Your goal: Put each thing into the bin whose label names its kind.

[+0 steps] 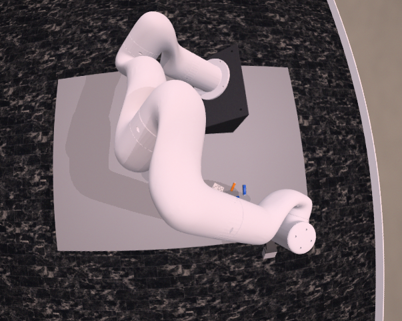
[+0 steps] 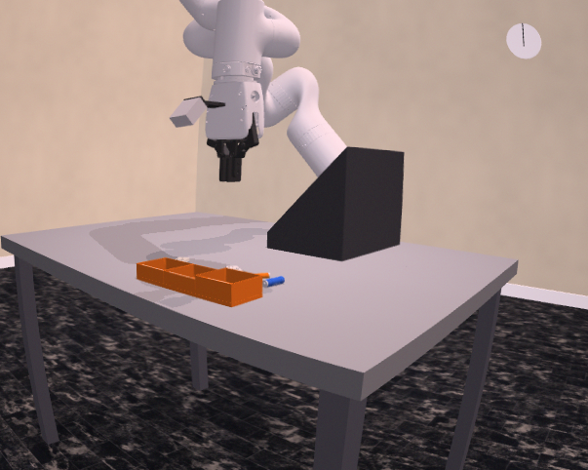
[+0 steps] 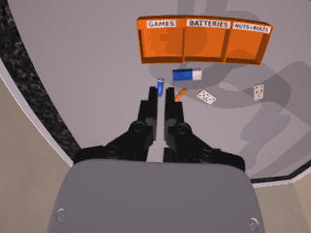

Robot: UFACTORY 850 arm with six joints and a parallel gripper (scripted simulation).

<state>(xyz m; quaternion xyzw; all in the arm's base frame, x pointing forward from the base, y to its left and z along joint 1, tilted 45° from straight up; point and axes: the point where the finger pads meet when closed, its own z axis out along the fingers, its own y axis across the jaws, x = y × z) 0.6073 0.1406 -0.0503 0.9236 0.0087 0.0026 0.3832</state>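
My hand is 14 cm past the orange battery, 5 cm to the left of it and 21 cm above it. From my hand the other things lie so: blue-and-white block (8 cm behind, 6 cm to the right, 21 cm below); blue battery (12 cm behind, 21 cm below); orange three-compartment bin (1 cm ahead, 8 cm to the right, 20 cm below).
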